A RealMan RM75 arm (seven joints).
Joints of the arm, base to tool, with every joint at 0 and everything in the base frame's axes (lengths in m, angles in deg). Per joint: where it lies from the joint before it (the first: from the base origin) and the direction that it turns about. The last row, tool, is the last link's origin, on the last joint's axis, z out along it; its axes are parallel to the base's.
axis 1: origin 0 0 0.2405 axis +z
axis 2: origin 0 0 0 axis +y
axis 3: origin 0 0 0.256 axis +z
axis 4: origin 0 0 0 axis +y
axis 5: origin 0 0 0.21 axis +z
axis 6: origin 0 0 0 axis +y
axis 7: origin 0 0 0.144 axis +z
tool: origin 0 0 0
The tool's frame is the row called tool.
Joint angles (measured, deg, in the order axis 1, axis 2, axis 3, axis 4, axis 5, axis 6, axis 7), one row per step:
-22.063 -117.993 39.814 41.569 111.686 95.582 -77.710
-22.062 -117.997 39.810 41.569 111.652 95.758 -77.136
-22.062 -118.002 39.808 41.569 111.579 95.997 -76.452
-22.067 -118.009 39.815 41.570 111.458 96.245 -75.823
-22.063 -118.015 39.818 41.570 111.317 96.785 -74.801
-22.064 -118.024 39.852 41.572 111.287 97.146 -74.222
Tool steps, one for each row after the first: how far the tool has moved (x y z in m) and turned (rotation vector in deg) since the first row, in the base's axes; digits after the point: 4 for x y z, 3 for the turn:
0.0003 -0.0003 0.0000 0.150 0.086 -0.576
0.0009 -0.0007 0.0001 0.332 0.148 -1.284
0.0015 -0.0010 0.0002 0.512 0.152 -1.966
0.0026 -0.0019 0.0003 0.695 0.121 -3.126
0.0033 -0.0026 0.0002 0.705 0.112 -3.829

